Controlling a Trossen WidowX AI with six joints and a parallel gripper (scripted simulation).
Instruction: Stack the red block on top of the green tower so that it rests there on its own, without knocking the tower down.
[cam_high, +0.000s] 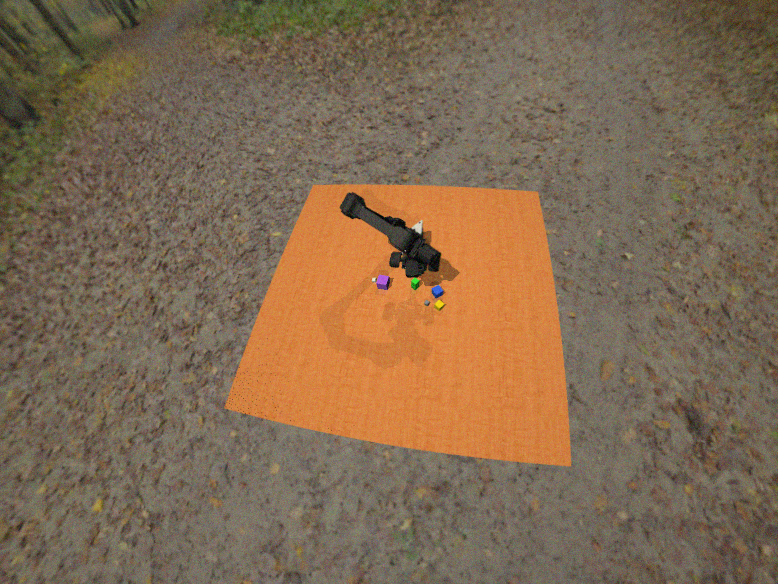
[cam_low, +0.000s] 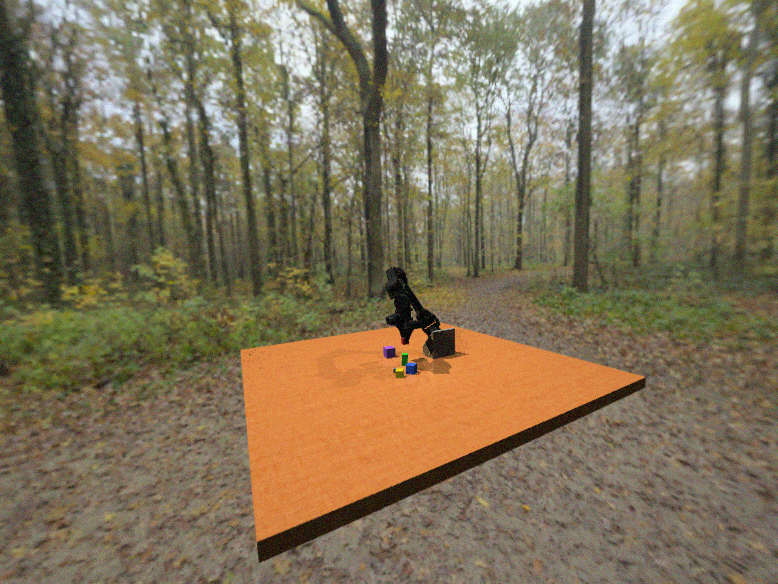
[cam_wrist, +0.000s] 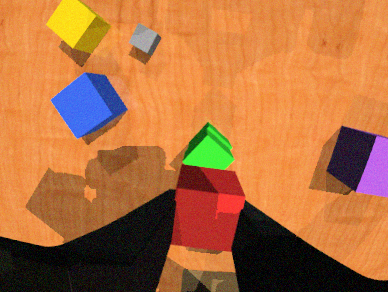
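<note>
Now: gripper tip 20 mm short of the blue block, 90 mm to the right of it and 90 mm above it. Also, from my gripper tip: small grey block (80 mm ahead, 60 mm to the left, 90 mm below); then red block (right at my gripper tip); then yellow block (90 mm ahead, 110 mm to the left, 90 mm below).
</note>
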